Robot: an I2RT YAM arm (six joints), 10 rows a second.
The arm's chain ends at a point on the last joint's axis. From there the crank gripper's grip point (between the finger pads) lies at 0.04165 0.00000 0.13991 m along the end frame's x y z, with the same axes.
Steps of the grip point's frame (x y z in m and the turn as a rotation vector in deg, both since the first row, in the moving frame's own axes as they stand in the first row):
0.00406 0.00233 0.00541 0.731 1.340 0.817
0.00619 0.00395 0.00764 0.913 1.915 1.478
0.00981 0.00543 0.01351 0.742 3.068 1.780
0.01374 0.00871 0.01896 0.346 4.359 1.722
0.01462 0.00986 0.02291 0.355 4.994 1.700
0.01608 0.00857 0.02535 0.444 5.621 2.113
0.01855 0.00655 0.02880 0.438 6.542 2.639
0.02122 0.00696 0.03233 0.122 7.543 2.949
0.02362 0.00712 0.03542 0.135 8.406 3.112
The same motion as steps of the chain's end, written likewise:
0.00079 0.00349 0.00643 0.731 1.340 0.817
0.00152 0.00503 0.00912 0.913 1.915 1.478
0.00237 0.00582 0.01594 0.742 3.068 1.780
0.00323 0.00813 0.02253 0.346 4.359 1.722
0.00261 0.00930 0.02707 0.355 4.994 1.700
0.00259 0.00785 0.03010 0.444 5.621 2.113
0.00291 0.00532 0.03445 0.438 6.542 2.639
0.00327 0.00464 0.03900 0.122 7.543 2.949
0.00368 0.00463 0.04301 0.135 8.406 3.112

